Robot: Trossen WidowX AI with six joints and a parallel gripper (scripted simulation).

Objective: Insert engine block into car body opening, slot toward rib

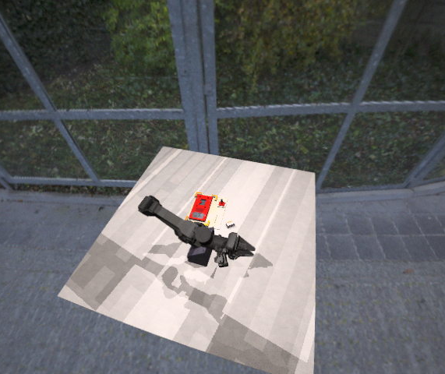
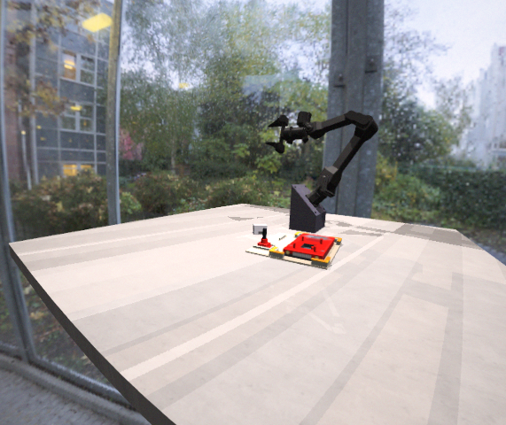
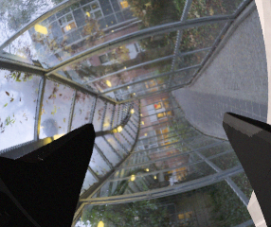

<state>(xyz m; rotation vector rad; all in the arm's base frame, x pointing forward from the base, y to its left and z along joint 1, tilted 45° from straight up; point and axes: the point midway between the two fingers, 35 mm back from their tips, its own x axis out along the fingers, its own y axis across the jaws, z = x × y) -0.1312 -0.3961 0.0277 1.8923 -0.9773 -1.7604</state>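
The engine block is 35 cm ahead of my gripper tip, 17 cm to the left of it and 41 cm below it. Round my gripper tip: black peg (49 cm ahead, 26 cm to the left, 39 cm below).
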